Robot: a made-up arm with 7 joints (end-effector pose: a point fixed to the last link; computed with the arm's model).
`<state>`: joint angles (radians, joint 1 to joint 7).
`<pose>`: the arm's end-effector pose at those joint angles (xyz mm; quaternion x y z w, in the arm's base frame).
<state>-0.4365 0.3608 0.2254 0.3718 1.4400 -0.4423 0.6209</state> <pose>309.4 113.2 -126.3 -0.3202 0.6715 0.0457 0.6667</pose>
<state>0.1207 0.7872 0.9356 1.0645 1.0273 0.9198 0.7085</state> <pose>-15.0 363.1 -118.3 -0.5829 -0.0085 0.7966 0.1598</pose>
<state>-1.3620 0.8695 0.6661 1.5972 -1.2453 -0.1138 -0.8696</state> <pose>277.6 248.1 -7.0 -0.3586 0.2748 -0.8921 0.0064</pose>
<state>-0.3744 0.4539 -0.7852 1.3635 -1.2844 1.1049 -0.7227</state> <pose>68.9 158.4 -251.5 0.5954 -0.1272 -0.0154 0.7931</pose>
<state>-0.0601 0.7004 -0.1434 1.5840 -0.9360 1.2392 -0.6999</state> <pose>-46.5 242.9 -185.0 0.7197 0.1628 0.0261 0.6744</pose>
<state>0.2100 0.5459 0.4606 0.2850 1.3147 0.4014 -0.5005</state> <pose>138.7 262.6 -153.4 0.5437 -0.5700 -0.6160 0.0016</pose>
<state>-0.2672 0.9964 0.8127 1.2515 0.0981 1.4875 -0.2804</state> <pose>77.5 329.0 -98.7 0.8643 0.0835 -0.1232 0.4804</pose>
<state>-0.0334 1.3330 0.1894 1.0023 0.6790 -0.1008 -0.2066</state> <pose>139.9 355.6 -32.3 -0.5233 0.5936 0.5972 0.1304</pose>
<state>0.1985 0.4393 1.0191 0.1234 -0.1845 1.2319 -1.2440</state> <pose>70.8 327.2 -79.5 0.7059 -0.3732 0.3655 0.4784</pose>
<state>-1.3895 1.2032 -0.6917 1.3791 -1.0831 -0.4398 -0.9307</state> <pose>242.0 289.7 82.4 -0.4767 0.7890 -0.3206 0.2177</pose>
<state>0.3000 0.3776 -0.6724 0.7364 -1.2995 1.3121 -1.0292</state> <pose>-64.2 67.6 -254.3 0.2958 0.1195 0.1296 0.9388</pose>
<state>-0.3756 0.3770 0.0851 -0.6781 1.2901 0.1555 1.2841</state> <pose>277.8 39.1 93.9 -0.3464 -0.0073 -0.2819 0.8947</pose>
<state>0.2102 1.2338 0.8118 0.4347 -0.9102 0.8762 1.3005</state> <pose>187.4 369.6 22.6 -0.9330 -0.1233 0.1863 0.2823</pose>
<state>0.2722 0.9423 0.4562 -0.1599 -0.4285 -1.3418 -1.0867</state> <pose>183.6 217.7 0.3 0.1162 0.9116 -0.1128 0.3779</pose>
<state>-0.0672 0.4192 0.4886 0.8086 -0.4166 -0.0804 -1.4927</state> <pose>111.4 253.6 -192.7 0.4220 -0.7173 0.4144 0.3683</pose>
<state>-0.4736 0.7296 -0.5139 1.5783 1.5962 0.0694 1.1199</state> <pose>96.7 282.3 -219.3 0.0279 0.7177 0.4870 0.4970</pose>
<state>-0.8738 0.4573 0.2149 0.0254 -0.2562 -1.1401 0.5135</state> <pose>273.6 88.8 126.0 -0.1749 0.2125 -0.8168 0.5070</pose>
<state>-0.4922 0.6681 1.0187 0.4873 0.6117 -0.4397 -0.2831</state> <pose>218.6 309.8 14.7 -0.6698 0.5873 -0.0310 0.4534</pose>
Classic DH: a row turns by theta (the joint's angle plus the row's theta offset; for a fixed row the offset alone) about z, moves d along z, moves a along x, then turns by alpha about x. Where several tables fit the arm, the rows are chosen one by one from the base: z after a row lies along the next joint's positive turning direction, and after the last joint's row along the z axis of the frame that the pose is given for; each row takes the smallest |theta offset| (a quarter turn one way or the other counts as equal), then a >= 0, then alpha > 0; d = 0 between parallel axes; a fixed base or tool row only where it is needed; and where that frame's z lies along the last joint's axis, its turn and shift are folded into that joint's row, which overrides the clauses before.
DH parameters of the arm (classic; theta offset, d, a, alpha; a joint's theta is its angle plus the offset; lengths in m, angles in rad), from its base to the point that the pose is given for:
base (fixed): -0.071 0.0541 0.022 -1.3004
joint 1: -1.3111 0.0395 -0.0109 -1.5708
joint 2: 1.2915 -0.0031 -0.0254 1.5708
joint 3: 1.5708 -0.1263 0.0391 -1.5708
joint 4: 1.5708 -0.0169 0.04 1.5708
joint 5: 0 0.1754 -0.0043 -1.5708
joint 6: -1.5708 0.0163 0.0515 1.5708
joint 7: 0.8788 0.0195 -0.0229 2.308
tool (fixed): 2.5195 0.0137 0 0

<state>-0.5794 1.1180 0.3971 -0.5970 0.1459 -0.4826 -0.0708</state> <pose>211.2 59.9 181.8 0.0054 0.6027 -0.2174 0.7677</pose>
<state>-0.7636 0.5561 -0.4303 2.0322 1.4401 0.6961 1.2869</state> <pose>105.9 275.3 -182.2 0.0122 0.4794 0.6649 0.5726</pose>
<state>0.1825 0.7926 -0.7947 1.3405 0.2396 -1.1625 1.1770</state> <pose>-52.0 204.1 -212.7 -0.5831 0.7771 0.0901 0.2193</pose>
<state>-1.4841 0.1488 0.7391 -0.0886 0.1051 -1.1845 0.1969</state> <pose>212.4 121.9 224.7 -0.0130 -0.0315 -0.7330 0.6794</pose>
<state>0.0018 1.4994 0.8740 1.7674 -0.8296 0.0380 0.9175</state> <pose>-4.8 396.0 25.2 -0.8423 -0.4273 0.0477 0.3251</pose>
